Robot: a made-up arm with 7 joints.
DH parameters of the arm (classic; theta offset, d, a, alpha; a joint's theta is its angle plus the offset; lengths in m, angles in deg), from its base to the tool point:
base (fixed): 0 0 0 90
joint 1: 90 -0.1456 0 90
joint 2: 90 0 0 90
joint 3: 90 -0.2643 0 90
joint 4: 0 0 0 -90
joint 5: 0 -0.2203 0 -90
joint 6: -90 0 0 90
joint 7: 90 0 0 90
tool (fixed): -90 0 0 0
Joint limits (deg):
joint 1: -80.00..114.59
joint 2: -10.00..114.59
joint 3: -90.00..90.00
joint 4: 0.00..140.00
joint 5: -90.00..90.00
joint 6: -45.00..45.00
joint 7: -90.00..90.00
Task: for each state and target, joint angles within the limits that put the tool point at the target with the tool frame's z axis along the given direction. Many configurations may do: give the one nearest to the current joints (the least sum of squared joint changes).
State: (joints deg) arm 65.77 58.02 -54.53 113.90 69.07 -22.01 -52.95
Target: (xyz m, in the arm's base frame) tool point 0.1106 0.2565 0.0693 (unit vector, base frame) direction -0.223 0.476 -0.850
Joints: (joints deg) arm 76.03 98.75 -48.56 139.88 50.96 -34.03 -31.50
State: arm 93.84 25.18 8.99 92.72 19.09 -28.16 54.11
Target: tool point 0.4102 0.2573 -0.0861 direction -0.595 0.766 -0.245
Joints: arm 53.35 18.48 -4.77 53.19 8.21 -20.27 55.00
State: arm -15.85 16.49 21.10 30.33 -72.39 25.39 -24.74
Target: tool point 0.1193 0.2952 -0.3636 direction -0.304 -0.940 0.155
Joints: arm -9.05 9.12 28.18 64.34 -66.18 36.62 -19.75
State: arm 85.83 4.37 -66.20 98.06 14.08 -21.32 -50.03
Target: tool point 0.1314 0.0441 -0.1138 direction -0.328 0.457 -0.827
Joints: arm 49.11 24.18 -90.00 131.97 8.87 -27.03 -53.91
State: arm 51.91 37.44 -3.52 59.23 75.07 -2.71 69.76
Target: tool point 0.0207 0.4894 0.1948 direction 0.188 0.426 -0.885
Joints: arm 82.78 78.84 19.77 70.86 78.80 -4.53 47.73
